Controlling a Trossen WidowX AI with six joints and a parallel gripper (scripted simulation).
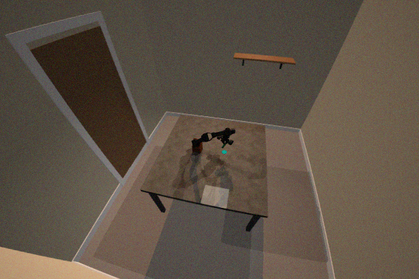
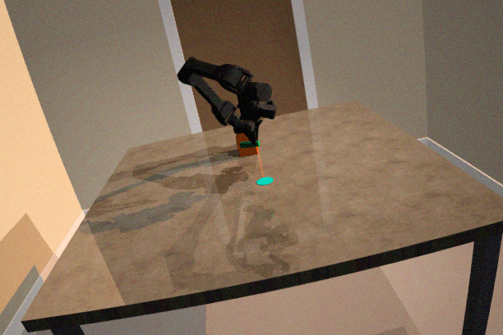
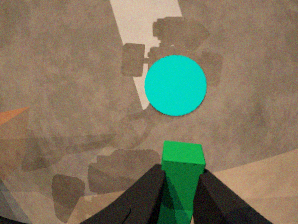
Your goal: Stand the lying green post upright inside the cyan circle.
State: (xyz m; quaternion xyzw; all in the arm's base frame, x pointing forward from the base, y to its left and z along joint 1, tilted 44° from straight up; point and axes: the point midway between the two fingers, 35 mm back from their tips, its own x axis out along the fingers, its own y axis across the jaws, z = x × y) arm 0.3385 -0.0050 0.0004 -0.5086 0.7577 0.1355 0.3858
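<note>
Right now the cyan circle is 10 mm to the left of my gripper tip and 140 mm below it. From my gripper tip the other things lie so: green post (10 mm behind, 20 mm to the right).
</note>
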